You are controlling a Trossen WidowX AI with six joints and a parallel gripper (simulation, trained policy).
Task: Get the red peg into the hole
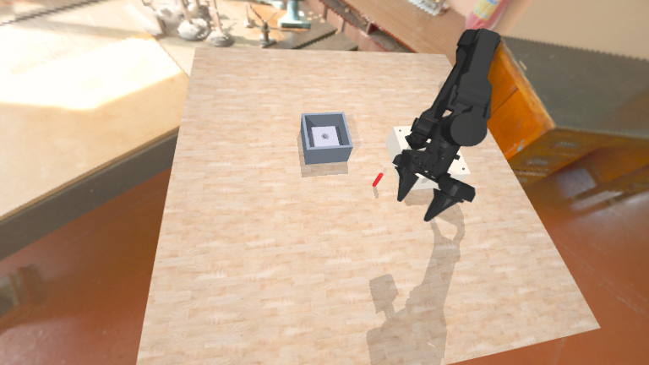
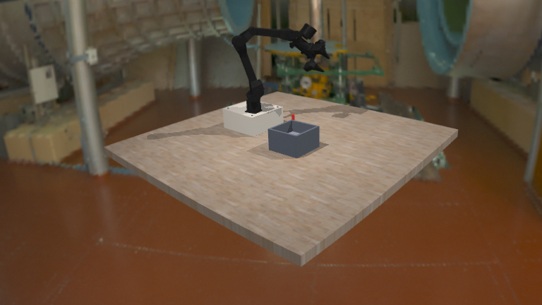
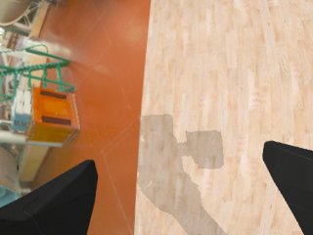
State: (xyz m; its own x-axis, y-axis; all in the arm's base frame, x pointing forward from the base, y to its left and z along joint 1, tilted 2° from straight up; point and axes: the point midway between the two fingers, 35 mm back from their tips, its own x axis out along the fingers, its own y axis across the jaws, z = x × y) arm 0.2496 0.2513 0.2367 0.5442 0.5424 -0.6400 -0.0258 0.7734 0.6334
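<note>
Right now my gripper tip is 100 mm past the red peg, 190 mm to the left of it and 260 mm above it. Also, from my gripper tip: light plate: 20 mm ahead, 400 mm to the right, 260 mm below; then grey box: 20 mm ahead, 400 mm to the right, 280 mm below.
</note>
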